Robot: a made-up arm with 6 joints.
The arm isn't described. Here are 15 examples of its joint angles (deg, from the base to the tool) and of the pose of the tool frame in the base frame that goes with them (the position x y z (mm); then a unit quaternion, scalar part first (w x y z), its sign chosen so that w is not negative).
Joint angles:
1: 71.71 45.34 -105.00 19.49 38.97 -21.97
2: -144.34 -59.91 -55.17 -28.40 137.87 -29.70
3: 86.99 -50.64 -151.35 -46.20 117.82 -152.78
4: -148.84 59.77 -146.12 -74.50 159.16 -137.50
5: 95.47 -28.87 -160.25 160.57 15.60 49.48
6: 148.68 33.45 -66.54 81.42 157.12 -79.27
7: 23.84 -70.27 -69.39 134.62 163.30 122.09
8: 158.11 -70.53 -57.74 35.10 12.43 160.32
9: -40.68 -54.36 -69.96 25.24 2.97 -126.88
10: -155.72 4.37 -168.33 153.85 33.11 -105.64
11: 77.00 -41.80 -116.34 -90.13 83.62 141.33
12: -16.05 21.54 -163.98 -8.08 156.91 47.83
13: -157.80 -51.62 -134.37 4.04 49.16 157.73
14: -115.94 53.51 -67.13 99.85 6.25 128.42
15: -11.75 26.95 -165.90 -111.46 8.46 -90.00
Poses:
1: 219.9 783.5 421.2 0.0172 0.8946 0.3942 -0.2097
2: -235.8 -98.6 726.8 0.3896 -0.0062 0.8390 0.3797
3: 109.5 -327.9 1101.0 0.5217 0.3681 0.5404 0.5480
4: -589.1 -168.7 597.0 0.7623 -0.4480 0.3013 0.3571
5: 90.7 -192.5 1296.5 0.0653 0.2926 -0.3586 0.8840
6: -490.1 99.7 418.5 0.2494 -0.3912 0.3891 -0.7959
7: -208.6 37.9 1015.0 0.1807 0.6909 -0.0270 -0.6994
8: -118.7 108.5 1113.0 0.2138 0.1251 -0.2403 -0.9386
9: 119.0 -157.6 1145.1 0.7339 0.5377 -0.1823 0.3729
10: -132.8 -18.1 1328.9 0.5438 0.3525 -0.2343 0.7247
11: 122.3 -36.7 1266.4 0.8729 -0.2145 0.4273 -0.0973
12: 403.1 -122.2 921.0 0.0913 -0.5012 0.7838 0.3551
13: 291.7 118.6 1264.4 0.3706 0.0310 0.0315 -0.9277
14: -328.3 -353.4 33.0 0.1858 0.9049 -0.2231 -0.3111
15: 492.0 -40.5 1148.0 0.9994 0.0276 -0.0193 0.0088
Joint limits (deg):
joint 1: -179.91..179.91
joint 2: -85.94..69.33
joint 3: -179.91..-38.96
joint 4: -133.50..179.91
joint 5: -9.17..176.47
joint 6: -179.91..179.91
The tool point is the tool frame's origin. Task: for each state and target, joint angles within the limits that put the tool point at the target. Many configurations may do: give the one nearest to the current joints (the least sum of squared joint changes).
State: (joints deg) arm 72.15 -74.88 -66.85 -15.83 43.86 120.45
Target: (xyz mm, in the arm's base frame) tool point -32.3 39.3 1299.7
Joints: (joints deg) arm 79.45 -43.28 -106.12 -23.77 26.08 112.12
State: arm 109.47 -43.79 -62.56 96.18 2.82 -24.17
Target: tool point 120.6 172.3 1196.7
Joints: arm 92.10 -42.29 -92.81 90.64 3.38 -20.93
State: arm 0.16 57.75 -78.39 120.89 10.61 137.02
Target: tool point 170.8 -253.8 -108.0
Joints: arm -40.01 69.33 -65.95 114.31 25.03 130.41
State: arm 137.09 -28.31 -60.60 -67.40 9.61 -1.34
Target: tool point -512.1 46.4 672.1
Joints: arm 157.51 -33.31 -44.45 -74.04 -2.73 -1.47
